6 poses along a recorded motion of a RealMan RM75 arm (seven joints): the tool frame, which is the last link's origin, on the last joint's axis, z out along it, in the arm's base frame.
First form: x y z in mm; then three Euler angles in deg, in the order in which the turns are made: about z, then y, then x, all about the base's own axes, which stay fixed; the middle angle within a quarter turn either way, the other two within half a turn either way.
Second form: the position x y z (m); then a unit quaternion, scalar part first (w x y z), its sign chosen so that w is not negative. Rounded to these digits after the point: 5 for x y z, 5 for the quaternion.
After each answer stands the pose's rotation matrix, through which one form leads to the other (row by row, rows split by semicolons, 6 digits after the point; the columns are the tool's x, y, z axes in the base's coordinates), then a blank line. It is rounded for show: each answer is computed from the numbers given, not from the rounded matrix.
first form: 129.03, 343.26, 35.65, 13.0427, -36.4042, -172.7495
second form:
0.12903, 0.34326, 0.03565, 0.02427, -0.94417, 0.08805, 0.31655
0.784087 -0.181636 -0.593478; -0.150903 -0.983316 0.101578; -0.602026 0.009912 -0.798415

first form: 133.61, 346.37, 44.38, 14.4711, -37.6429, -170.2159
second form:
0.13361, 0.34637, 0.04438, 0.03959, -0.93904, 0.09149, 0.32905
0.766711 -0.197872 -0.610738; -0.145763 -0.980126 0.134561; -0.625226 -0.014146 -0.780315

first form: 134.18, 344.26, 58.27, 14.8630, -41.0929, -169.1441
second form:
0.13418, 0.34426, 0.05827, 0.04264, -0.92865, 0.08765, 0.35791
0.728429 -0.193316 -0.657282; -0.132268 -0.980998 0.141941; -0.672232 -0.016457 -0.740158

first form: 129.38, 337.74, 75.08, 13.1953, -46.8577, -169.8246
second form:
0.12938, 0.33774, 0.07508, 0.03533, -0.91194, 0.06998, 0.40277
0.665758 -0.156095 -0.729658; -0.099181 -0.987709 0.120804; -0.739546 -0.008058 -0.673057

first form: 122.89, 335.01, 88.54, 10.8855, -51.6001, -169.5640
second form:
0.12289, 0.33501, 0.08854, 0.04040, -0.89630, 0.04564, 0.43924
0.609970 -0.117302 -0.783695; -0.046321 -0.992570 0.112513; -0.791070 -0.032328 -0.610871

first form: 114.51, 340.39, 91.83, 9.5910, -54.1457, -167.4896
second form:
0.11451, 0.34039, 0.09183, 0.05886, -0.88617, 0.02458, 0.45894
0.577539 -0.097590 -0.810509; 0.010458 -0.991863 0.126878; -0.816296 -0.081753 -0.571819

